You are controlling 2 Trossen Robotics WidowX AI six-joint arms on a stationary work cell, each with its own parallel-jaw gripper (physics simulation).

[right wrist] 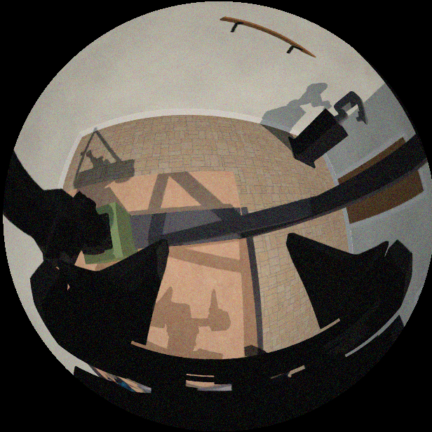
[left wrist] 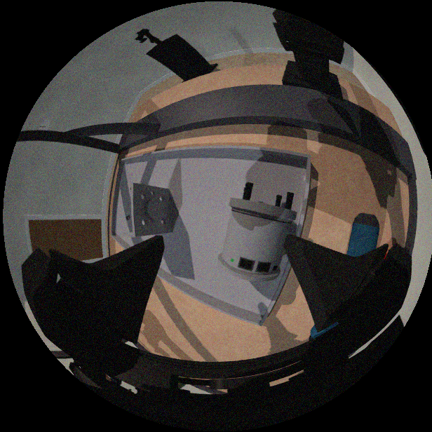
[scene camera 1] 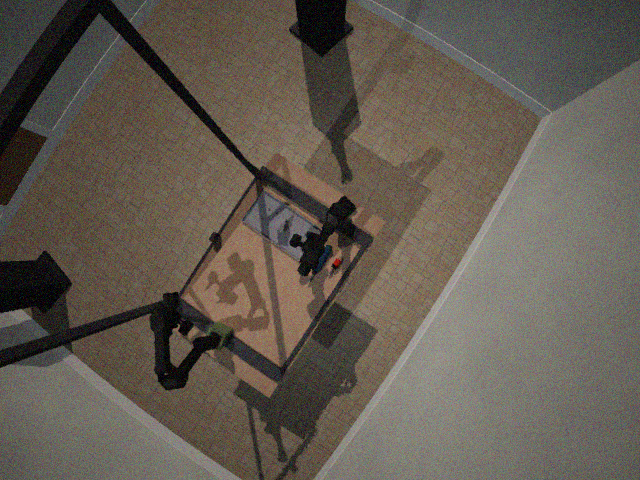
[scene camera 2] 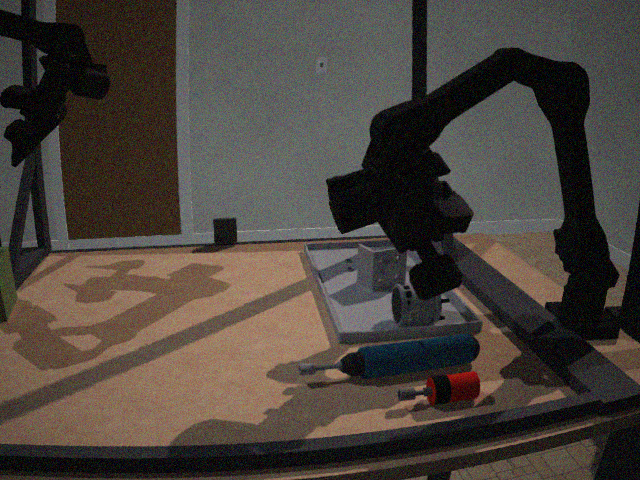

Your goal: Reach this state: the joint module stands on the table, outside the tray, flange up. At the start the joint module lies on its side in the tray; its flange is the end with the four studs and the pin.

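Seen in the pictures: left gripper, fingertip midpoint: (scene camera 1: 304, 238) (scene camera 2: 414, 274); right gripper, fingertip midpoint: (scene camera 2: 23, 156); left arm's base at its link origin: (scene camera 2: 582, 313); right arm's base at its link origin: (scene camera 1: 214, 339).
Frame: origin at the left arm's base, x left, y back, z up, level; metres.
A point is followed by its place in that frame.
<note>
The grey joint module (scene camera 2: 419, 311) {x 0.015, y -0.276, z 0.014 m} (left wrist: 257, 237) lies on its side in the near end of the grey tray (scene camera 2: 408, 336) {x 0.032, y -0.291, z -0.019 m} (left wrist: 210, 262). Its flange with dark studs points right in scene camera 2 and up in the left wrist view. Its rounded other end shows dark square ports and a green dot. My left gripper (left wrist: 226, 242) is open and empty above the tray; in the left wrist view its right fingertip overlaps the module's edge, and whether they touch I cannot tell. My right gripper (right wrist: 229, 243) is open and empty, far from the tray, at the left of scene camera 2.
A grey block with holes (scene camera 2: 381, 266) {x -0.144, y -0.325, z 0.025 m} (left wrist: 152, 210) stands in the tray. A blue-handled tool (scene camera 2: 421, 355) {x 0.140, y -0.286, z 0.009 m} (left wrist: 364, 237) and a red-handled tool (scene camera 2: 457, 387) {x 0.211, y -0.250, z 0.005 m} (scene camera 1: 336, 263) {x 0.194, y -0.250, z 0.012 m} lie beside the tray. A green block (right wrist: 120, 232) (scene camera 1: 220, 334) {x 0.036, y -0.964, z 0.080 m} is near the right arm. Dark frame beams edge the table.
</note>
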